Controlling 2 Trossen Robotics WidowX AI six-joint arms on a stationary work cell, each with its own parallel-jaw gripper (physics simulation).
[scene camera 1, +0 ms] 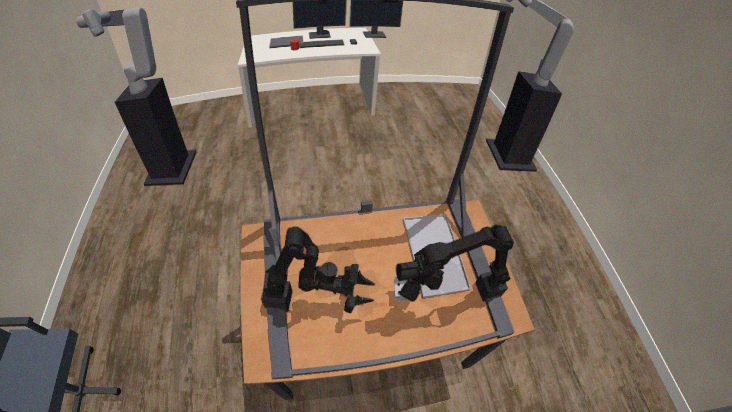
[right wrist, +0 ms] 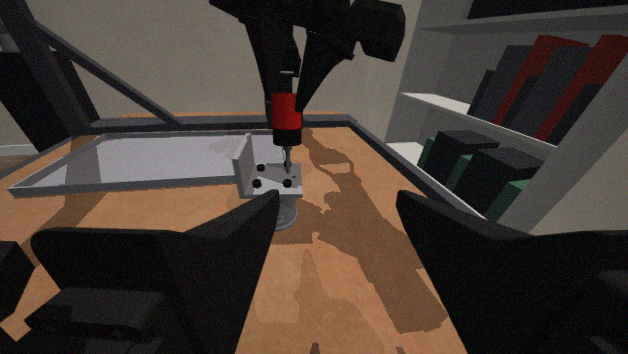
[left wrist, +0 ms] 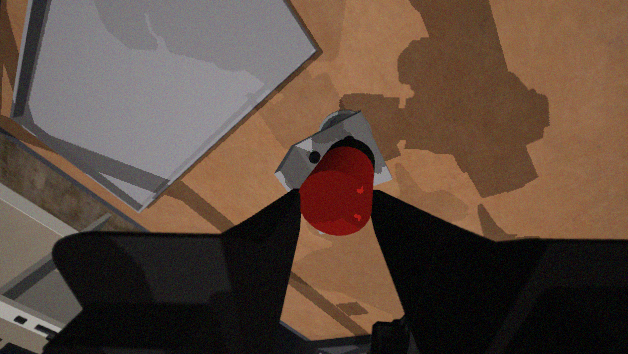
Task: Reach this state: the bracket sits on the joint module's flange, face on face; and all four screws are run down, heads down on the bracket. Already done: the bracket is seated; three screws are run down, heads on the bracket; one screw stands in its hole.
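Places are measured from the left arm's base along level axes (x left, y ahead, z down), in millimetres.
Pixels of known places: left gripper, between the fingertips: (scene camera 1: 412,281) (right wrist: 283,106) (left wrist: 335,197); right gripper, between the fingertips: (scene camera 1: 374,292) (right wrist: 337,197); left arm's base, origin of its link: (scene camera 1: 494,281); right arm's base, origin of its link: (scene camera 1: 275,290).
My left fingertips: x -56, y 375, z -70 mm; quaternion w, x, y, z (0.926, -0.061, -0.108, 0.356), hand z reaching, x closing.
Note:
For each thing: its middle in the pictures, then the offset to it from my left fingertips. Level surfaces: height alone.
- grey bracket, middle of its body: (left wrist: 339,173) (right wrist: 272,165) (scene camera 1: 403,286) dx -18, dy +19, dz +66 mm
- round joint module, middle of its body: (right wrist: 274,197) dx -18, dy +19, dz +116 mm
- black screwdriver, middle of its body: (left wrist: 347,167) (right wrist: 287,135) dx +3, dy +4, dz +34 mm
- shallow grey tray, middle of its body: (left wrist: 129,90) (right wrist: 183,153) (scene camera 1: 435,252) dx -183, dy -194, dz +140 mm
- wooden table, height of its surface: dz +147 mm
The grey bracket (scene camera 1: 396,289) (left wrist: 296,164) (right wrist: 242,165) sits on the flange of the round joint module (right wrist: 291,215). In the right wrist view, black screw heads show at back left (right wrist: 261,167), front left (right wrist: 257,183) and front right (right wrist: 287,183). The back right screw is partly behind the driver's bit; I cannot tell its height. My left gripper (scene camera 1: 410,290) (left wrist: 335,197) (right wrist: 283,106) is shut on the red and black screwdriver (left wrist: 339,210) (right wrist: 286,117), nearly upright, its bit pointing down at the bracket's right side. Contact is unclear. My right gripper (scene camera 1: 373,291) (right wrist: 337,197) is open and empty, left of the bracket in the scene view.
A shallow grey tray (scene camera 1: 462,282) (left wrist: 175,100) (right wrist: 125,182) lies beside the joint module, partly under the left arm in the scene view. A dark frame (scene camera 1: 279,332) runs round the wooden table (scene camera 1: 332,337). A shelf unit (right wrist: 450,107) stands beyond the table.

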